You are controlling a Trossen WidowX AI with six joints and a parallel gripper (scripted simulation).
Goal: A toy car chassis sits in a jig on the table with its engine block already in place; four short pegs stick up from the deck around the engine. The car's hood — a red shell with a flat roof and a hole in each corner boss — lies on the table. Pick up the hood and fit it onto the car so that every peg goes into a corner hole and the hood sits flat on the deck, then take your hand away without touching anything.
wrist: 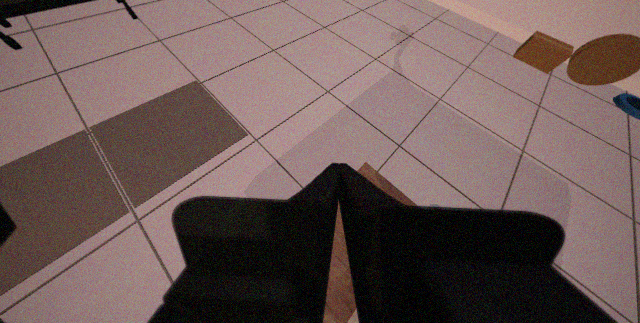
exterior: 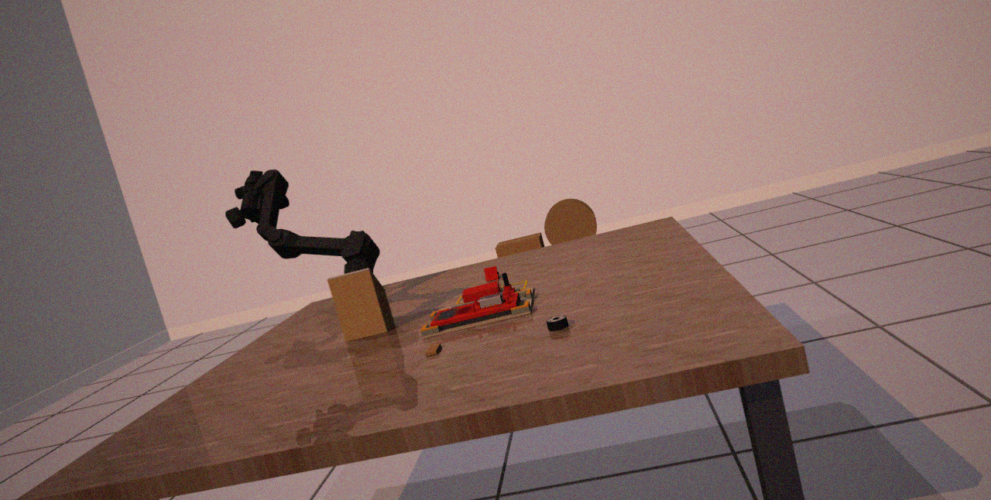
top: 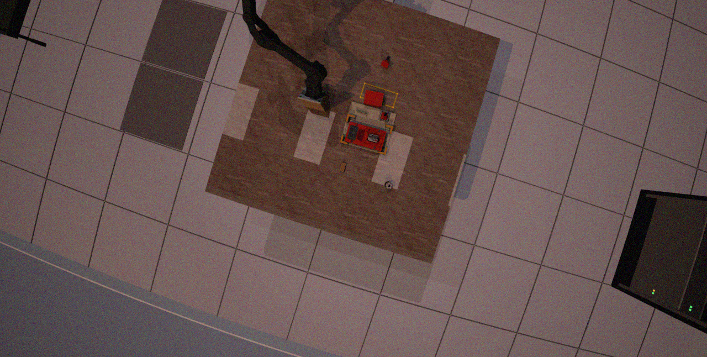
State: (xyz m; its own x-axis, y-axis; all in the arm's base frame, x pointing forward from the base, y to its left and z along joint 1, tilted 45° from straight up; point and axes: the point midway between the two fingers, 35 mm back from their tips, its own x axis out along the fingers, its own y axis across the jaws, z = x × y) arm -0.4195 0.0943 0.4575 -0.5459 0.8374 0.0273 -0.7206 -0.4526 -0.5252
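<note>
Now: the red hood 730 mm ahead of my gripper tip, 310 mm below it and 290 mm to the right of it. Also, from my gripper tip: black wheel (970 mm ahead, 690 mm to the right, 310 mm below); brown block (710 mm ahead, 690 mm to the right, 320 mm below).
</note>
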